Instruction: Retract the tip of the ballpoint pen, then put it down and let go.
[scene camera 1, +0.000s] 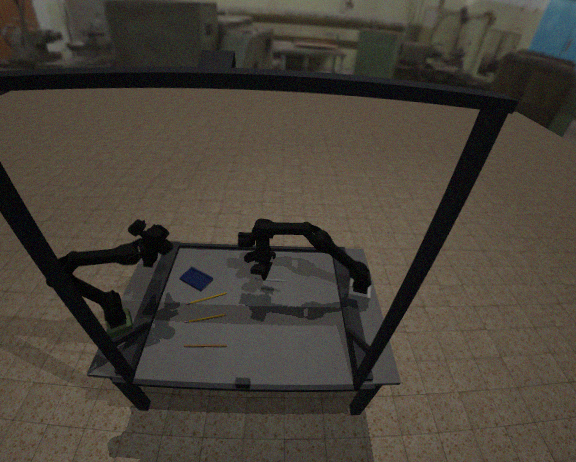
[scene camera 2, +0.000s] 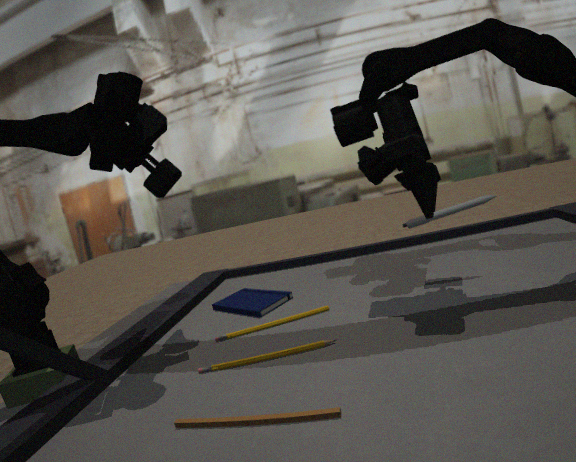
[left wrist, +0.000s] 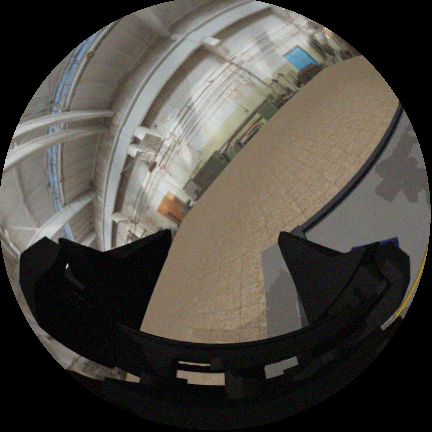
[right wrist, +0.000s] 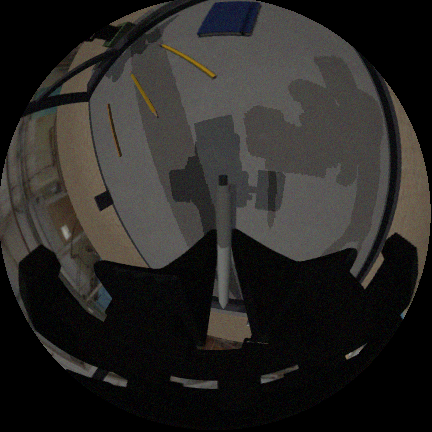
my left gripper: open, holds nothing
an orange pencil (scene camera 2: 330, 413): on the table
a blue block (scene camera 2: 251, 302): on the table
